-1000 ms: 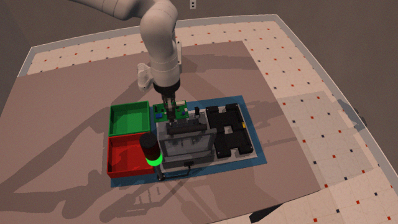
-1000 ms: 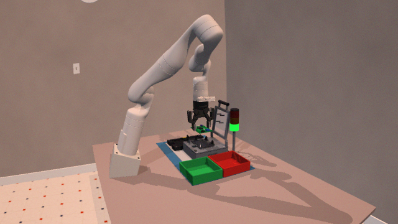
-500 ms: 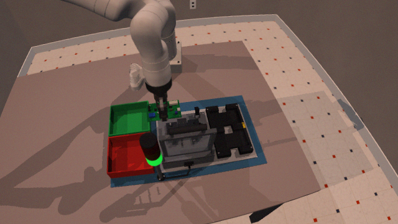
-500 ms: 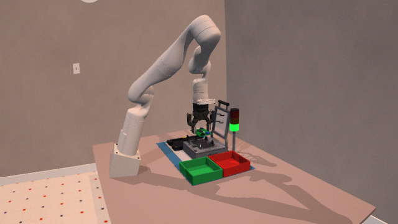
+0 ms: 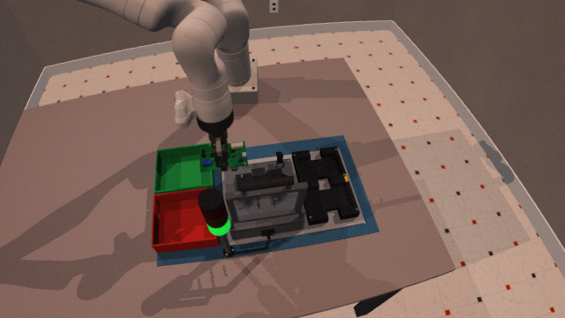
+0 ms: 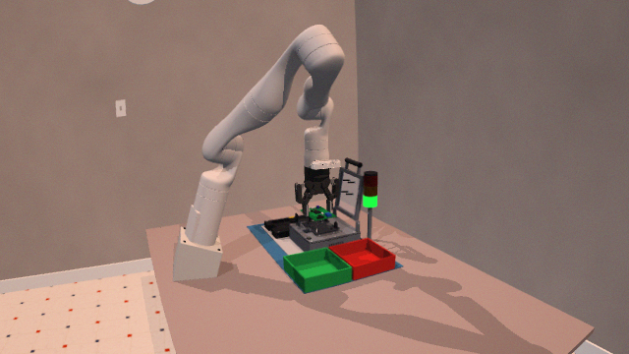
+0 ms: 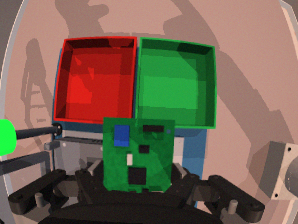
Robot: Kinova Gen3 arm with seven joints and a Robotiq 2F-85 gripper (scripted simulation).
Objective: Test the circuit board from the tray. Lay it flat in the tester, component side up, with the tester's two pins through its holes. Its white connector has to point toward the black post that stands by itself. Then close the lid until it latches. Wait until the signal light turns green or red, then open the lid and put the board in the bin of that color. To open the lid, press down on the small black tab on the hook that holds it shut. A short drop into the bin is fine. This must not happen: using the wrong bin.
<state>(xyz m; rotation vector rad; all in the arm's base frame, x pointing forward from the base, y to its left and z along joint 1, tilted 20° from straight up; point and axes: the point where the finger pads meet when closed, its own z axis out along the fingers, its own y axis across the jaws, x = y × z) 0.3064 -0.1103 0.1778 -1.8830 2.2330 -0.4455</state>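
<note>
Now: the green bin 90 mm behind my hand, 110 mm to the right of it and 140 mm below it. Also, from my hand: red bin (60 mm ahead, 140 mm to the right, 140 mm below); green circuit board (10 mm below); tester lid (170 mm ahead, 50 mm to the left, 30 mm above).
</note>
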